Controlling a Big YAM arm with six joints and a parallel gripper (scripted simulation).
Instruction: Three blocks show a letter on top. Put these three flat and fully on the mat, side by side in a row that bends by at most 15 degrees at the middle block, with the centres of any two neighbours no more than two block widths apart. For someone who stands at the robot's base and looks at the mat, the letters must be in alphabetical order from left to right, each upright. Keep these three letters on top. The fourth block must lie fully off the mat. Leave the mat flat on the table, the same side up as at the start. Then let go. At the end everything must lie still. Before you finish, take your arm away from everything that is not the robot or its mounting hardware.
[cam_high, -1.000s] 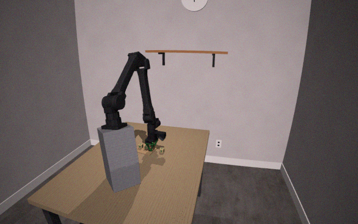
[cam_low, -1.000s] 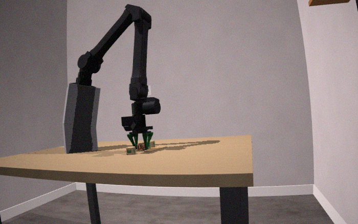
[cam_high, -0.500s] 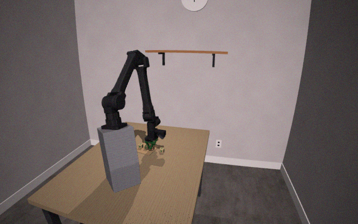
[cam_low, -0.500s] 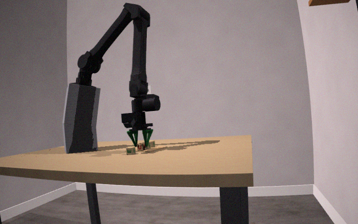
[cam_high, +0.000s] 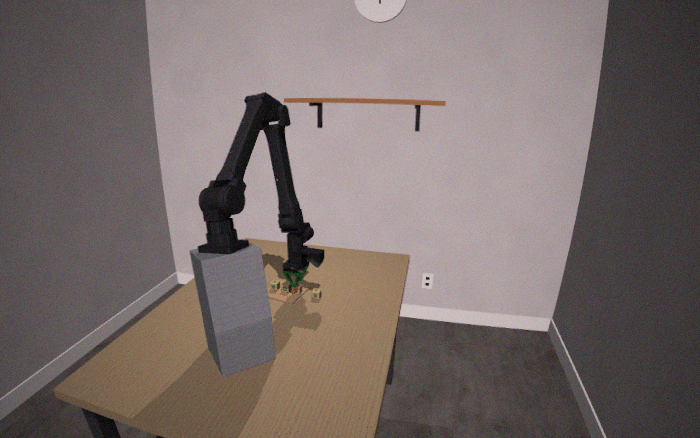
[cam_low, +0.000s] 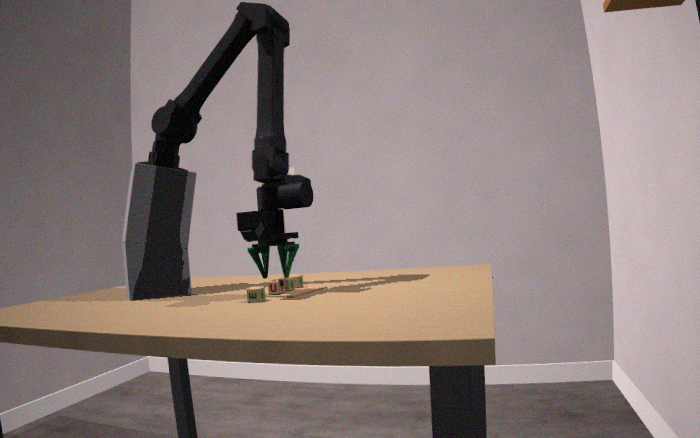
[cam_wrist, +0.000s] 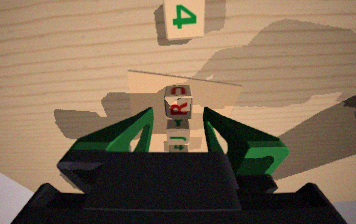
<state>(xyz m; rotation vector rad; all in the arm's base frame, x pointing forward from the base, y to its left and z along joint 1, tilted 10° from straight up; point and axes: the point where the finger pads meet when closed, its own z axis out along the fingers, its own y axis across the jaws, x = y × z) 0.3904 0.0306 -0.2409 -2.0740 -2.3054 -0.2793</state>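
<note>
Right now my hand is 50 mm to the right of the green-lettered block and 30 mm above it. The rest, counted from my hand: dark block (90 mm to the left, 30 mm below, 10 mm behind); then pale mat (50 mm to the left, 50 mm below, 10 mm behind).
</note>
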